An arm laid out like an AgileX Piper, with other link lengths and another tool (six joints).
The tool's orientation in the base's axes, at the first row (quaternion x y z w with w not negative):
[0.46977, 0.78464, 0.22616, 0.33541]
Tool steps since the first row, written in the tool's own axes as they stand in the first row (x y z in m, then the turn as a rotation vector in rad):
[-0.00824, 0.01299, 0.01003, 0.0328, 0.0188, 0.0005]
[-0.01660, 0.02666, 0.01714, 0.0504, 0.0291, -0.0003]
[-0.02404, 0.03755, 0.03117, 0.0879, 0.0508, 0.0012]
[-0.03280, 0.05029, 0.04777, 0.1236, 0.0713, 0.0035]
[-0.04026, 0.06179, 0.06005, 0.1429, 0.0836, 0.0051]
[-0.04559, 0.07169, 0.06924, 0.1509, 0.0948, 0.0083]
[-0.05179, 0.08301, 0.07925, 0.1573, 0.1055, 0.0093]
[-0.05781, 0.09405, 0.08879, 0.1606, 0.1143, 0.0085]
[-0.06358, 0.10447, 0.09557, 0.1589, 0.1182, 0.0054]
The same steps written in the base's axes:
[0.01777, -0.00100, 0.00454, 0.0004, 0.0378, 0.0020]
[0.03381, -0.00191, 0.01154, 0.0000, 0.0581, 0.0039]
[0.05304, -0.00299, 0.01174, 0.0013, 0.1014, 0.0056]
[0.07568, -0.00431, 0.01186, 0.0031, 0.1425, 0.0066]
[0.09398, -0.00520, 0.01364, 0.0050, 0.1654, 0.0077]
[0.10834, -0.00506, 0.01577, 0.0113, 0.1777, 0.0106]
[0.12443, -0.00500, 0.01856, 0.0162, 0.1883, 0.0151]
[0.13995, -0.00494, 0.02143, 0.0196, 0.1953, 0.0205]
[0.15299, -0.00504, 0.02567, 0.0202, 0.1954, 0.0257]

